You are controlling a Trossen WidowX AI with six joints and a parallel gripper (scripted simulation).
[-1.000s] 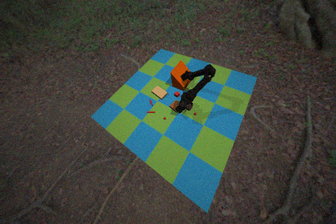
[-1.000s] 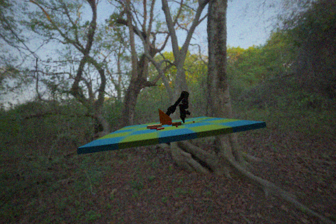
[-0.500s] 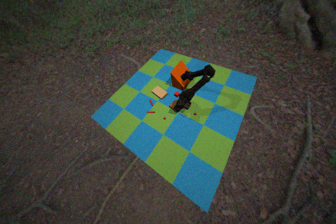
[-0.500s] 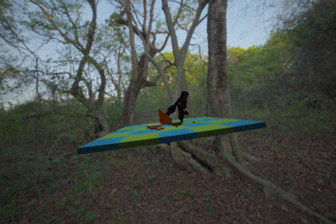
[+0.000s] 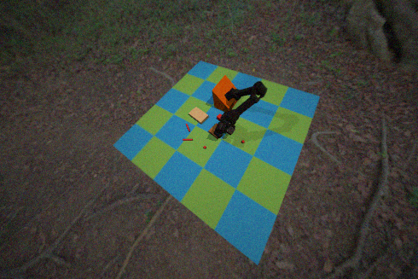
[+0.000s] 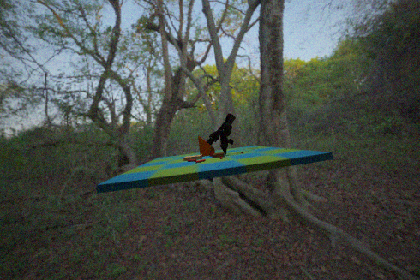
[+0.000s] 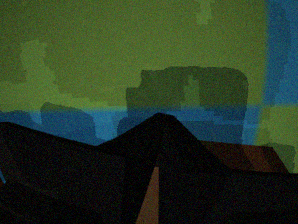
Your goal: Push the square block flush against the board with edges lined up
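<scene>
Right now the square block is 3 cm ahead of my gripper tip, 6 cm to the right of it and 1 cm above it. Round my gripper tip: board 1 cm behind, 30 cm to the right, 1 cm above; then small red cube 9 cm behind, 12 cm to the right, 1 cm above.
</scene>
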